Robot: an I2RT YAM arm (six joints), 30 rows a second.
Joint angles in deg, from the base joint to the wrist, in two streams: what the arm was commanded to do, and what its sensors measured. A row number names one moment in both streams.
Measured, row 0:
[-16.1, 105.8, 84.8, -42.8, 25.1, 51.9]
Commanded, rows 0 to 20:
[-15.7, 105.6, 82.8, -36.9, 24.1, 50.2]
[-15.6, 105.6, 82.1, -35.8, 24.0, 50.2]
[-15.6, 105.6, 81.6, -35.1, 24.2, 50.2]
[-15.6, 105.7, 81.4, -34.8, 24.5, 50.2]
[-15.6, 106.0, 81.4, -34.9, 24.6, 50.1]
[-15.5, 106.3, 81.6, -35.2, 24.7, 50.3]
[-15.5, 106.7, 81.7, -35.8, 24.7, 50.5]
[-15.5, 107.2, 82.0, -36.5, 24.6, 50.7]
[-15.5, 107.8, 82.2, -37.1, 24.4, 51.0]
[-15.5, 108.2, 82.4, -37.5, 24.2, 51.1]
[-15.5, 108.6, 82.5, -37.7, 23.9, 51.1]
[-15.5, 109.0, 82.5, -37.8, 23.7, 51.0]
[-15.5, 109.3, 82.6, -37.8, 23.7, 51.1]
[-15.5, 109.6, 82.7, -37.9, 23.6, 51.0]
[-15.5, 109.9, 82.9, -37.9, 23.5, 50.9]
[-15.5, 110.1, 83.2, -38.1, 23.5, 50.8]
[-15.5, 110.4, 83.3, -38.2, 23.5, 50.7]
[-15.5, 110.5, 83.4, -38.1, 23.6, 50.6]
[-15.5, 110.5, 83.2, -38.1, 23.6, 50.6]
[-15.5, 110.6, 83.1, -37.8, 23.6, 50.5]
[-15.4, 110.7, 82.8, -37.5, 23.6, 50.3]
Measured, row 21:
[-15.8, 110.4, 82.0, -37.5, 23.8, 50.9]
